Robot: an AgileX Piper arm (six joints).
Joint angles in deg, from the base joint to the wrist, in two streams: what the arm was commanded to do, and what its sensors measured. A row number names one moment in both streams.
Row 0, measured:
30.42, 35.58, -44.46, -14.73, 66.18, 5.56
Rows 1 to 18, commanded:
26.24, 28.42, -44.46, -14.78, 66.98, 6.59
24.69, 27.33, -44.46, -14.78, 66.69, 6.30
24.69, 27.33, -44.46, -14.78, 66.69, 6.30
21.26, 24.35, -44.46, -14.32, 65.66, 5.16
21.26, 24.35, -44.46, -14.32, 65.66, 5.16
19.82, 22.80, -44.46, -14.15, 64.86, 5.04
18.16, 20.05, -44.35, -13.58, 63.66, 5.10
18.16, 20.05, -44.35, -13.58, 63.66, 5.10
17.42, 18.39, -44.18, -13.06, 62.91, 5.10
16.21, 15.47, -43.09, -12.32, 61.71, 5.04
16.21, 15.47, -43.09, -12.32, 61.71, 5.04
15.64, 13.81, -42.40, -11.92, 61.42, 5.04
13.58, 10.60, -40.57, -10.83, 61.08, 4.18
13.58, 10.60, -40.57, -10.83, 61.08, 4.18
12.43, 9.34, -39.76, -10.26, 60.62, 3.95
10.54, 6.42, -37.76, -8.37, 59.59, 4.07
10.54, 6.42, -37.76, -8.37, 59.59, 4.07
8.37, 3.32, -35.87, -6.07, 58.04, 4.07
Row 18, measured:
11.12, 7.05, -38.04, -9.00, 60.45, 4.70
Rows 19 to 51, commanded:
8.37, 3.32, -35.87, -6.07, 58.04, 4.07
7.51, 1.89, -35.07, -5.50, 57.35, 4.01
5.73, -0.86, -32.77, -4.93, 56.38, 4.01
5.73, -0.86, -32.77, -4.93, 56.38, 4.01
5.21, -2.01, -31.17, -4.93, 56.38, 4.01
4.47, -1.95, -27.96, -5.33, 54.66, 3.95
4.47, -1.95, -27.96, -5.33, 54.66, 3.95
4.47, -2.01, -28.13, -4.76, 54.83, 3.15
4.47, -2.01, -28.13, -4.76, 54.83, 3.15
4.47, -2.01, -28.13, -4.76, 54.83, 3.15
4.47, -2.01, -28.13, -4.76, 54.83, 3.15
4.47, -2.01, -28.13, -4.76, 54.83, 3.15
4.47, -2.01, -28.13, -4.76, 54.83, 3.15
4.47, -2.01, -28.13, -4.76, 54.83, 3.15
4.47, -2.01, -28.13, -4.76, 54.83, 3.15
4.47, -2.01, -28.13, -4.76, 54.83, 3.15
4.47, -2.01, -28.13, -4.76, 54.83, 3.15
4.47, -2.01, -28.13, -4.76, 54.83, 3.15
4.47, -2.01, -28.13, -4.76, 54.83, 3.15
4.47, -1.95, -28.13, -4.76, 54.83, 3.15
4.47, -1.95, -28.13, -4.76, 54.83, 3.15
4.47, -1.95, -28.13, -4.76, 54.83, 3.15
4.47, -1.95, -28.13, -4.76, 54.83, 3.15
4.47, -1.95, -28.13, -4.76, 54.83, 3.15
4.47, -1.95, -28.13, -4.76, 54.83, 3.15
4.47, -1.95, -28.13, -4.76, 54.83, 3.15
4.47, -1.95, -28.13, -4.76, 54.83, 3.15
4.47, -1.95, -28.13, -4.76, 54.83, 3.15
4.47, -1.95, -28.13, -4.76, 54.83, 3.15
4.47, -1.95, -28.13, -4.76, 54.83, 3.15
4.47, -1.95, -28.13, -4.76, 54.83, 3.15
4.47, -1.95, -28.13, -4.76, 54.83, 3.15
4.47, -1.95, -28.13, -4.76, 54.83, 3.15
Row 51, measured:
4.64, -0.23, -28.19, -4.98, 55.81, 3.90
